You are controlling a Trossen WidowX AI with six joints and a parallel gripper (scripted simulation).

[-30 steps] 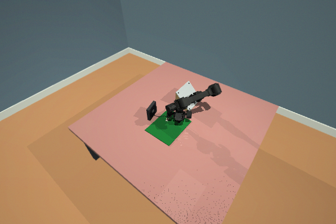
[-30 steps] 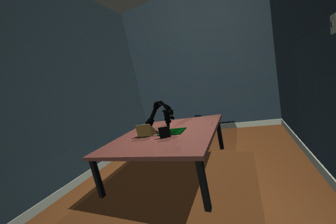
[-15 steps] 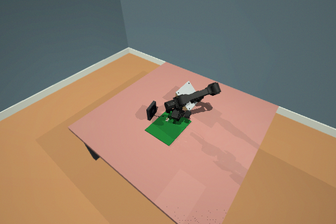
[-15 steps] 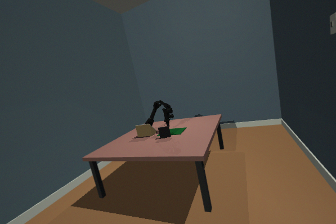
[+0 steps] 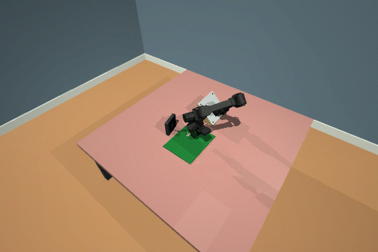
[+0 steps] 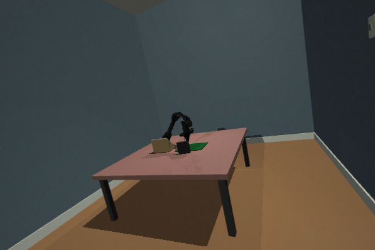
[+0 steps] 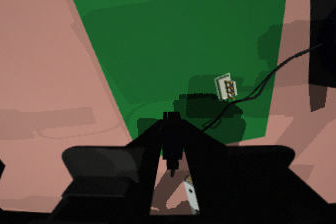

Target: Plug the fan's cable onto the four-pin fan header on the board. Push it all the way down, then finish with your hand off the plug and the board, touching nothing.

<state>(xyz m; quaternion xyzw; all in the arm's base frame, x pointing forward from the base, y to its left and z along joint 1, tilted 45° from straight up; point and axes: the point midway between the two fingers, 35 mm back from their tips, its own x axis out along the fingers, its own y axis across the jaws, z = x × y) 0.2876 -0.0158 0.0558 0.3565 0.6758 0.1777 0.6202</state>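
The pale four-pin fan header lies 80 mm to the right of my gripper tip and 70 mm below it. Round my gripper tip: green board: 80 mm below, 50 mm ahead, 40 mm to the right; black fan: 210 mm to the right, 30 mm ahead, 10 mm below; dark fan plug: 10 mm behind, 10 mm above.
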